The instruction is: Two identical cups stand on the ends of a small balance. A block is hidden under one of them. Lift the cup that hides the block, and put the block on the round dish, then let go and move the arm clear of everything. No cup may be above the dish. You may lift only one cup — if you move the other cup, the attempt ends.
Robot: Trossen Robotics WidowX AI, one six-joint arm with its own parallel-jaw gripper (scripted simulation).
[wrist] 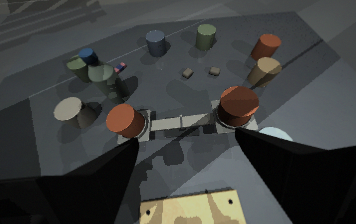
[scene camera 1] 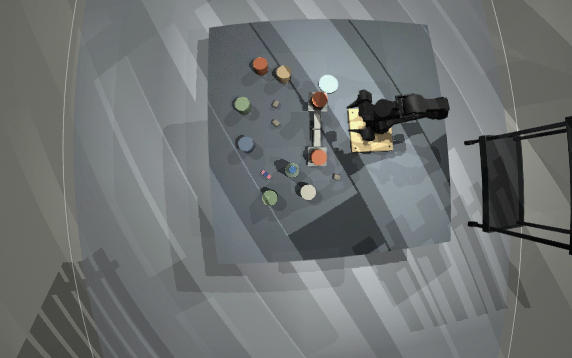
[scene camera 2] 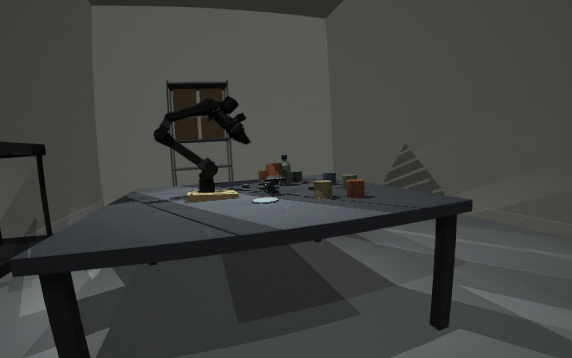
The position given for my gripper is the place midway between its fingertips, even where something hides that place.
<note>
My gripper (scene camera 1: 347,119) is open and holds nothing. Also in view: a blue-capped bottle (wrist: 103,75) and a balance beam (wrist: 210,118).
My gripper shows as well in the wrist view (wrist: 186,136).
</note>
